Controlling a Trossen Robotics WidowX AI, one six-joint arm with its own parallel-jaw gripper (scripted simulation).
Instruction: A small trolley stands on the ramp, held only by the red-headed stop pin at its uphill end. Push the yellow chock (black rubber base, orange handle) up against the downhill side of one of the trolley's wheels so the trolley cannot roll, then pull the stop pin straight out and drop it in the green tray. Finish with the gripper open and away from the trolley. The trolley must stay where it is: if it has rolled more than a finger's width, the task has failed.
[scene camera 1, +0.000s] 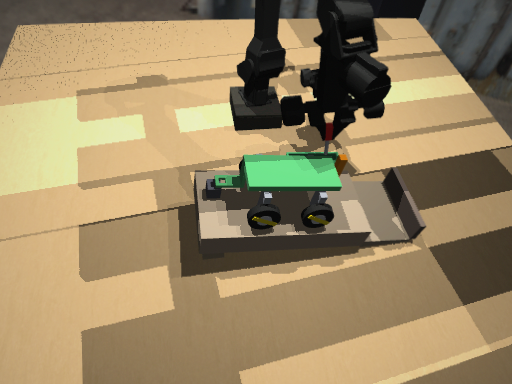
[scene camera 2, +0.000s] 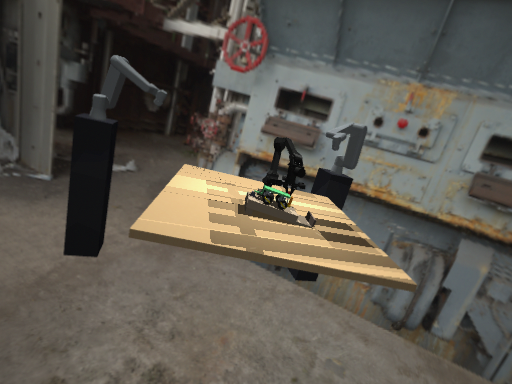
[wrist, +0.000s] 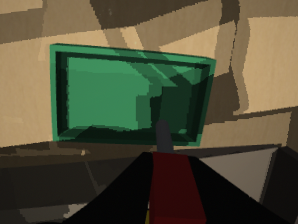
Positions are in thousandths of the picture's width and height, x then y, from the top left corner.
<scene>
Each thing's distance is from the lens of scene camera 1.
my gripper (scene camera 1: 640, 361): 82 cm
trolley (scene camera 1: 519, 452): 65 cm
dark end wall (scene camera 1: 792, 538): 84 cm
The marked spots on the dark end wall and the trolley are 32 cm apart.
</scene>
